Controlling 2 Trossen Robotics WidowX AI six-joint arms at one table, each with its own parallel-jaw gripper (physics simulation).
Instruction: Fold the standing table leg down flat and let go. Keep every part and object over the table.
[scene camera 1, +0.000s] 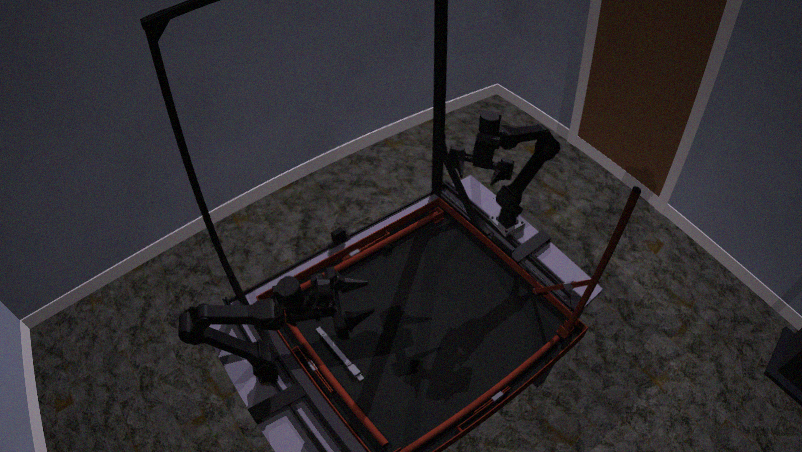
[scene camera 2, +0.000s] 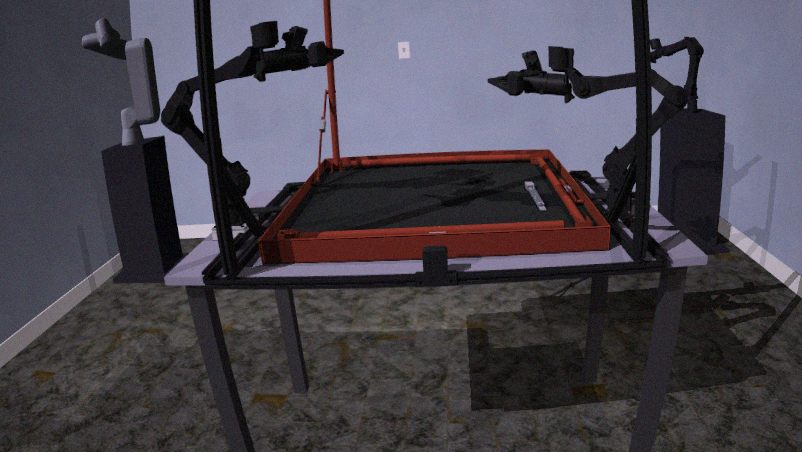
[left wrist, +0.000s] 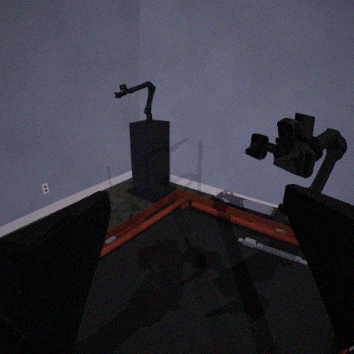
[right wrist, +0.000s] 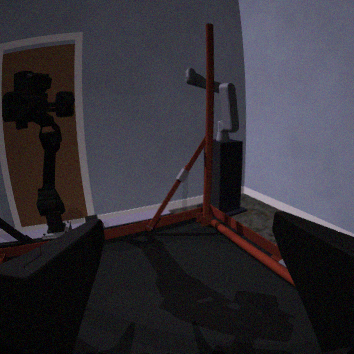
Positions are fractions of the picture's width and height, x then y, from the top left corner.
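Note:
There's a red-rimmed tabletop (scene camera 2: 0.74, 0.53) here. As for my right gripper (scene camera 2: 0.61, 0.18), you'd also find it at (left wrist: 0.73, 0.44) and at (right wrist: 0.54, 0.64). And my left gripper (left wrist: 0.56, 0.56) shows for the right wrist view too, at (right wrist: 0.16, 0.28).

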